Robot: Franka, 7 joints.
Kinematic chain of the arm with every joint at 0, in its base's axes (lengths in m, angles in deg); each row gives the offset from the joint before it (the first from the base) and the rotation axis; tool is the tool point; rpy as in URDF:
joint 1: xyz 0 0 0.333 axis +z
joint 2: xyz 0 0 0 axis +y
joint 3: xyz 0 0 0.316 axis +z
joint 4: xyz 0.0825 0 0 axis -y
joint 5: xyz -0.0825 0 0.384 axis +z
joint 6: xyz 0 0 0 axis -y
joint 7: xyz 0.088 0 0 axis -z
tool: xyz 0 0 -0.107 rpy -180 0 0
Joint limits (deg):
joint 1: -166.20..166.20
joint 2: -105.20..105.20
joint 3: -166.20..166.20
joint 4: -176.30..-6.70
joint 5: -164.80..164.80
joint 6: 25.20..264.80
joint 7: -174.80..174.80
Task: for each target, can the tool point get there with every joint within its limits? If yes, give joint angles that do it. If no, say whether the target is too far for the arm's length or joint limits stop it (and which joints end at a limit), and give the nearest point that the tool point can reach.
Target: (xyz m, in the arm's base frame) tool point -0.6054 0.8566 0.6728
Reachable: no: too far | nearest point -0.4710 0.6665 0.5974 | short by 0.245 m
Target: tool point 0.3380 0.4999 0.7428
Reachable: yes | joints 124.25 54.75 -113.51 -87.34 83.74 125.91 -100.30
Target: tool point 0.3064 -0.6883 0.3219
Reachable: yes | joints -41.73 80.93 -65.85 -28.76 -8.03 72.50 29.19
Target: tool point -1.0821 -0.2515 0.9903
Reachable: no: too far | nearest point -0.7192 -0.1671 0.7698 | short by 0.433 m
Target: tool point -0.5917 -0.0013 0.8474
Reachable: yes | joints -62.71 -8.73 -109.69 -74.72 1.66 147.61 -15.35
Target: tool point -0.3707 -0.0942 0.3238
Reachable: yes | joints 51.75 8.19 130.35 -142.39 -135.55 193.29 21.61
